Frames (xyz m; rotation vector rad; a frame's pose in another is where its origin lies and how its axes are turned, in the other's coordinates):
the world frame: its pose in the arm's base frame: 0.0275 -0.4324 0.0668 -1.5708 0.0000 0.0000
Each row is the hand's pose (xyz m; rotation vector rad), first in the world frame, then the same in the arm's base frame.
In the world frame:
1: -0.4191 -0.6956 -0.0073 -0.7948 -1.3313 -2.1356
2: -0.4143 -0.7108 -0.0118 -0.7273 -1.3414 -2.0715
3: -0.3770 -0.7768 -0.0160 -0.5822 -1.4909 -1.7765
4: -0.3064 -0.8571 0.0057 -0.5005 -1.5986 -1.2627
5: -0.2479 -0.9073 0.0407 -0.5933 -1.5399 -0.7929
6: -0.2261 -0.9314 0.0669 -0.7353 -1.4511 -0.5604
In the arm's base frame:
1: -0.3916 -0.4397 0.7624 1.1775 2.7731 0.6433
2: -0.3868 -0.4442 0.7776 -1.2209 -2.8167 -0.6026
3: -0.3495 -0.4484 0.8436 -1.2403 -2.6592 -0.2324
4: -0.2789 -0.4267 0.9239 -1.3896 -2.3293 0.2734
5: -0.2204 -0.3917 0.9741 -1.6686 -1.9456 0.6230
6: -0.1986 -0.3655 0.9982 -1.8969 -1.7221 0.7626

